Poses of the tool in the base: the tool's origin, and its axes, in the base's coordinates. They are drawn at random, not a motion.
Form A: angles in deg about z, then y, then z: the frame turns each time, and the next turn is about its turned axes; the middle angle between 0 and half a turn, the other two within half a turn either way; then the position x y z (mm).
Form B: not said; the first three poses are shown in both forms.
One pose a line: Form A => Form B
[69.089 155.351 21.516 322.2 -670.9 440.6] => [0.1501 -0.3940 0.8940 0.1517 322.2 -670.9 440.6]
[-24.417 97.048 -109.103 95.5 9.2 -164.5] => [0.2613 -0.5047 0.5538 -0.6086 95.5 9.2 -164.5]
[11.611 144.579 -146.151 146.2 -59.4 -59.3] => [0.1175 -0.9347 0.1837 -0.2806 146.2 -59.4 -59.3]
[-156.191 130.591 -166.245 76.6 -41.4 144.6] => [0.3957 0.0796 -0.9050 0.1346 76.6 -41.4 144.6]
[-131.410 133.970 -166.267 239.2 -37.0 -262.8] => [0.3346 0.2757 -0.8781 0.2023 239.2 -37.0 -262.8]
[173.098 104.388 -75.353 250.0 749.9 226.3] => [0.4032 -0.6533 -0.4444 0.4617 250.0 749.9 226.3]
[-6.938 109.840 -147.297 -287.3 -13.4 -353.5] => [0.1281 -0.7699 0.2775 -0.5603 -287.3 -13.4 -353.5]
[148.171 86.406 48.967 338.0 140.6 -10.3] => [0.1086 0.5214 -0.4437 -0.7208 338.0 140.6 -10.3]
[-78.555 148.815 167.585 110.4 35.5 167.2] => [0.1917 0.8072 -0.5256 0.1885 110.4 35.5 167.2]
